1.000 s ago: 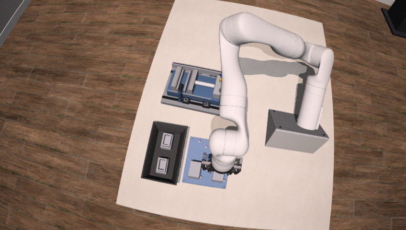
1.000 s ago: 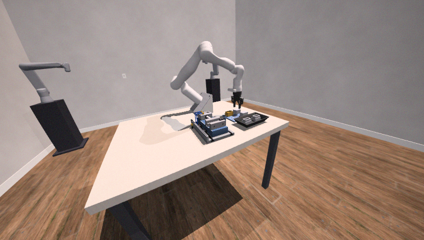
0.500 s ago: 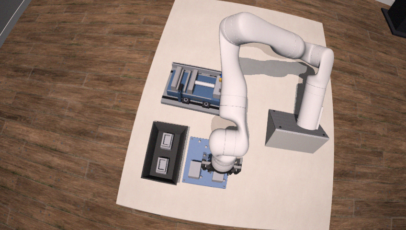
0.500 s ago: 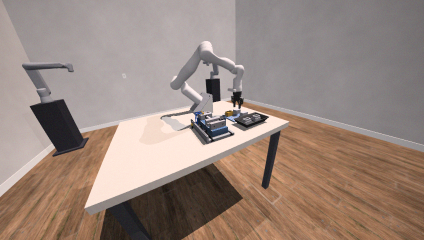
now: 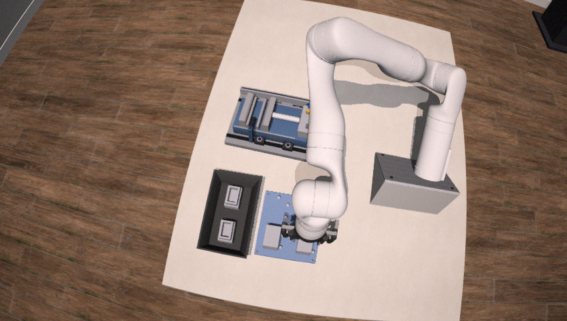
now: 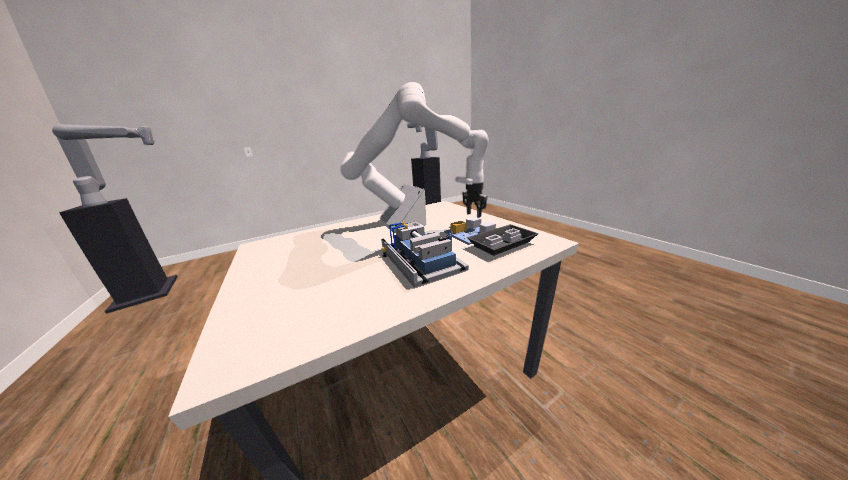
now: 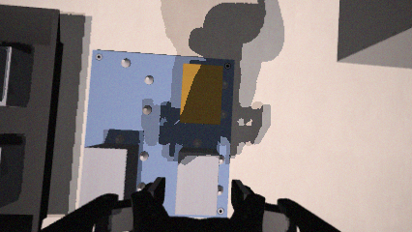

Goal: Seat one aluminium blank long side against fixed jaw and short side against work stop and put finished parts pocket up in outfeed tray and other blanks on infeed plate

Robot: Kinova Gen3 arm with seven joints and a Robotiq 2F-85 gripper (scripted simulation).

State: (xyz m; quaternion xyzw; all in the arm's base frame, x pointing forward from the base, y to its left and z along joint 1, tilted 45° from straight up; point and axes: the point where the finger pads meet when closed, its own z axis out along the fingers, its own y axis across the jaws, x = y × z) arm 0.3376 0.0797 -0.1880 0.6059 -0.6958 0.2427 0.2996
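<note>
Right now my hand is 1 cm past the brass blank, 9 cm to the left of it and 4 cm above it. The rest, counted from my hand: white rod: 8 cm ahead, 36 cm to the right, 1 cm above; then hose block: 34 cm to the right, 1 cm above; then blue vise: 9 cm ahead, 36 cm to the right, 3 cm below.
</note>
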